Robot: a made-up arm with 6 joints.
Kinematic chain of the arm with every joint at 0, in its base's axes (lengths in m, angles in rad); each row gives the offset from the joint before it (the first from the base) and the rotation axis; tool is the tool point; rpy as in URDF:
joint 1: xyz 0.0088 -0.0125 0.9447 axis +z
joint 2: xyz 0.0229 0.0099 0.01 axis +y
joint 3: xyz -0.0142 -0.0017 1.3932 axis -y
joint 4: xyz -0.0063 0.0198 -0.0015 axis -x
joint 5: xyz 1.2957 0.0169 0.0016 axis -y
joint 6: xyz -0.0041 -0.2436 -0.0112 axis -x
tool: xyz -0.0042 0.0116 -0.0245 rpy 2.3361 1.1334 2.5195
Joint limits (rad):
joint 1: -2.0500..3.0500
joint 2: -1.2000..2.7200
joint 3: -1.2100..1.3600
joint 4: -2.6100..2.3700
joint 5: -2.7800..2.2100
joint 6: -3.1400..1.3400
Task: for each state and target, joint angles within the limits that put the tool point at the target. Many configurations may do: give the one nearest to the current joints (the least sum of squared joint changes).
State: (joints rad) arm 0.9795 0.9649 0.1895 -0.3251 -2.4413 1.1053
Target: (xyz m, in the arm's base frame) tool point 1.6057 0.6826 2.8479
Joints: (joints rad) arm 0.5358 0.4536 0.9828 -0.1718 -2.4886 1.1145
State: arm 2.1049 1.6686 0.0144 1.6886 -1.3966 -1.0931
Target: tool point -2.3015 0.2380 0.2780
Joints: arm 3.0030 1.4194 0.4966 1.7486 -1.4034 -1.1055
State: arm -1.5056 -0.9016 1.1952 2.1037 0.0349 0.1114
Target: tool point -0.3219 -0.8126 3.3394
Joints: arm -2.0500 0.0088 0.7107 1.9492 0.0425 0.1008
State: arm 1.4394 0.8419 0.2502 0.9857 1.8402 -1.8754
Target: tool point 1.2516 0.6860 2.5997
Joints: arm 0.5892 0.1044 0.1864 0.8834 1.8367 -1.8942
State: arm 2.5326 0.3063 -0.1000 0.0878 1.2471 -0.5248
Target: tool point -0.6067 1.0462 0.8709
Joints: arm 2.2421 0.5971 -0.6384 0.0062 1.2392 -0.5171
